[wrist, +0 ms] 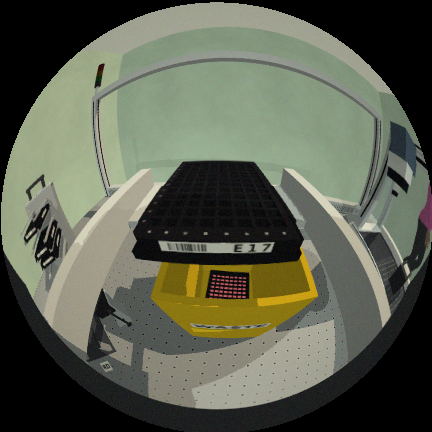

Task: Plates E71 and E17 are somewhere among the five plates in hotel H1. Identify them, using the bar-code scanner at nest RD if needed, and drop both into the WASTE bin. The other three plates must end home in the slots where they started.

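Frame: origin at the arm's base, x ahead, y left, z up, level; centimetres.
Seen in the pictures: gripper, fingertip midpoint: (pixel 216 176).
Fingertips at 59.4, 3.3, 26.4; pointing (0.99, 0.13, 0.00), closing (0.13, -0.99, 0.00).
A point is followed by its place in that frame, as x, y, z.
My gripper (pixel 216 176) @[59.4, 3.3, 26.4] is shut on a black plate labelled E17 (pixel 215 247) @[53.4, 2.6, 25.6], with a finger along each long side. The plate is level and above the yellow WASTE bin (pixel 230 314) @[52.3, 1.4, 19.3], apart from it, and hides the bin's far part. Inside the bin lies a dark plate with pink wells (pixel 228 286) @[62.9, 1.5, 3.3]; its label does not show. At the left edge a grey hotel (pixel 48 199) @[59.7, 48.6, 24.1] with a top handle holds several black plates; their labels cannot be read. The RD label (pixel 106 366) @[34.9, 22.5, 1.3] is at lower left, near the dark scanner (pixel 104 305) @[50.2, 20.9, 9.5]; the left finger partly hides this area.
A perforated deck (pixel 240 372) @[44.6, -2.7, 1.3] lies below. A grey frame (pixel 225 59) @[102.7, 5.9, 58.0] spans the back, with a signal light (pixel 100 75) @[102.3, 68.5, 75.0] at its left. At the right stand a blue and white device (pixel 401 150) and a dark tray-like surface (pixel 382 255) @[66.6, -55.0, 6.2].
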